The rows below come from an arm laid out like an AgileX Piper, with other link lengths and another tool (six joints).
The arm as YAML. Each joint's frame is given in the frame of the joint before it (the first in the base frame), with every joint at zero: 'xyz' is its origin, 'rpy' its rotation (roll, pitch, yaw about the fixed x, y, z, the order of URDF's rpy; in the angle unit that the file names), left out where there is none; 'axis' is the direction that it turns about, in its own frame. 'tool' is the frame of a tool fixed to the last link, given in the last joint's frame.
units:
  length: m
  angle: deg
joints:
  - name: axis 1
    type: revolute
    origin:
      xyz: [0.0, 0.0, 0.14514]
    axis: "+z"
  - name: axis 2
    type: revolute
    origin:
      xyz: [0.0, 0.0, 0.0]
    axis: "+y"
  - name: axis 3
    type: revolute
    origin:
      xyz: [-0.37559, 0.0, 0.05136]
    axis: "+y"
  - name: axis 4
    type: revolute
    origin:
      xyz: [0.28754, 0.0, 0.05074]
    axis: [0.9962, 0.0, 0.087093]
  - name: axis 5
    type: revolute
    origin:
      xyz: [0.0, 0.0, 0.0]
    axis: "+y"
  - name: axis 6
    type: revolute
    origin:
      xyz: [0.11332, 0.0, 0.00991]
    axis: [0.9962, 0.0, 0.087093]
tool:
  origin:
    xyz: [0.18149, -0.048, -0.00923]
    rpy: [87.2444, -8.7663, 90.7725]
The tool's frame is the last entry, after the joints.
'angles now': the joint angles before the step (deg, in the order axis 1, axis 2, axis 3, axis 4, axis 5, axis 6). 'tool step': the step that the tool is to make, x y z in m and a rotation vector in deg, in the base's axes. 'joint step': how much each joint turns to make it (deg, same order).
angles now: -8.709 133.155 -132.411 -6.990 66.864 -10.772
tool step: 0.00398 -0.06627 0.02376 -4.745 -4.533 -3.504
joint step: -3.896 -0.171 -0.687 -3.782 -4.527 0.001
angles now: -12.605 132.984 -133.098 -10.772 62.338 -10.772
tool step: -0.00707 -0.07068 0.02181 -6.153 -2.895 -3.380
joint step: -3.954 0.000 -0.002 -5.156 -4.468 0.000
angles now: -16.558 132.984 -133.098 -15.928 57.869 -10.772
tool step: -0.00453 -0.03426 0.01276 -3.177 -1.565 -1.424
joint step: -2.006 0.000 -0.002 -2.463 -2.577 -0.058
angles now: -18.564 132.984 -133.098 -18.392 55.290 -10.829
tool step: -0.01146 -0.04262 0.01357 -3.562 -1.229 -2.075
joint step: -2.692 0.056 0.002 -2.866 -2.578 0.001
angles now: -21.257 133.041 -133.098 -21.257 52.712 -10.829
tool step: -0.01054 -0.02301 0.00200 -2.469 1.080 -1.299
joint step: -1.203 0.459 -0.060 -2.691 -0.343 -0.001
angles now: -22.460 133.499 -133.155 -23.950 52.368 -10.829
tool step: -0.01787 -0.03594 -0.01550 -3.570 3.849 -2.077
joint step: -1.776 2.120 -0.002 -4.812 0.002 0.000
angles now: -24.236 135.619 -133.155 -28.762 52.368 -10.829
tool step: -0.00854 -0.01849 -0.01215 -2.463 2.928 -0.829
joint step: -0.688 1.662 -0.001 -3.495 0.000 0.056
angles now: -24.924 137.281 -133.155 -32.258 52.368 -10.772
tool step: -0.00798 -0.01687 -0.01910 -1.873 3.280 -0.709
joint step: -0.687 2.120 -0.001 -3.094 0.058 0.000
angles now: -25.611 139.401 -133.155 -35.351 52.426 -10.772
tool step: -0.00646 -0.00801 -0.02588 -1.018 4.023 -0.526
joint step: -0.058 2.406 -0.001 -2.636 0.974 -0.001
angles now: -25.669 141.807 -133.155 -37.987 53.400 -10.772
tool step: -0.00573 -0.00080 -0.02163 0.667 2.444 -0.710
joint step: 0.001 1.546 0.003 -0.402 1.201 0.002
